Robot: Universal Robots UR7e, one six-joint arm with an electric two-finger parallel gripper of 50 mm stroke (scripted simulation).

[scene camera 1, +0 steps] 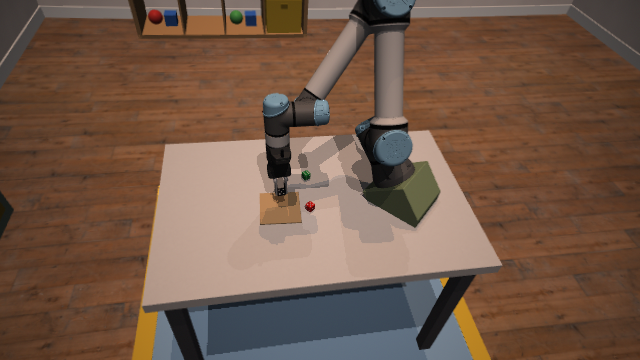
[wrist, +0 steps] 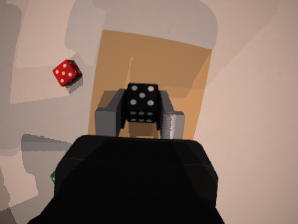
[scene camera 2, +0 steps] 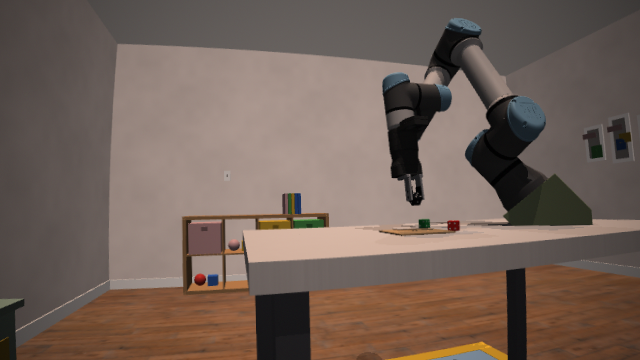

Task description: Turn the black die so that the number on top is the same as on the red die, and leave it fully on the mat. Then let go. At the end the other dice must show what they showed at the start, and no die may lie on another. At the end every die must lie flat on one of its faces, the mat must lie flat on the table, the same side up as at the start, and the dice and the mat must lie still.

Note:
In view: the gripper point(scene camera 2: 415, 200), a tan mat point(scene camera 1: 285, 209) and a black die point(wrist: 141, 106).
The tan mat shows as well in the wrist view point(wrist: 181, 69). The gripper shows as well in the wrist view point(wrist: 142, 102).

